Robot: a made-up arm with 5 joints.
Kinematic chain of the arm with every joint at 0, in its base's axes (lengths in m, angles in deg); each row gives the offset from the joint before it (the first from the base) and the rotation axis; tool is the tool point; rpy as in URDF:
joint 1: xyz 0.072 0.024 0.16 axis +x
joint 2: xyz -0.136 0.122 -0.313 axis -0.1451 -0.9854 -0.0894
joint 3: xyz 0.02 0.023 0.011 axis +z
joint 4: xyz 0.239 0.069 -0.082 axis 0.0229 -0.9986 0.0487
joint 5: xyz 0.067 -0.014 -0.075 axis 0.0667 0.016 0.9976
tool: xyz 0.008 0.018 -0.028 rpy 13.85 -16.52 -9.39
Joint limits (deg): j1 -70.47..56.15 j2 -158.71..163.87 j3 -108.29..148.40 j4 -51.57..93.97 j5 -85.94..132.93
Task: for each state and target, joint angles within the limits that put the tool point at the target. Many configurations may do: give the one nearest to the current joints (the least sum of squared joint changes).
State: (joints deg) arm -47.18 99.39 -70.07 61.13 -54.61
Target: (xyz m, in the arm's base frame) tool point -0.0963 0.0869 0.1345
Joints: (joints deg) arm -68.04 92.35 -30.73 83.16 -52.98
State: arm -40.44 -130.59 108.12 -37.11 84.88
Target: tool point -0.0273 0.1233 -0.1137
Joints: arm -58.52 -149.52 105.15 -32.65 85.15
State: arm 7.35 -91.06 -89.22 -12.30 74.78
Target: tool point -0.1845 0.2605 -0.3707
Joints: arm 26.67 -74.03 -67.48 -9.36 73.35
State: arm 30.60 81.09 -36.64 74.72 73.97
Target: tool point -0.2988 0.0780 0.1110
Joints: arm 30.24 131.45 -44.53 93.17 72.27
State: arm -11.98 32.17 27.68 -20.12 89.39
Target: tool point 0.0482 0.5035 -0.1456
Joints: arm 22.19 20.89 64.91 -51.57 102.80
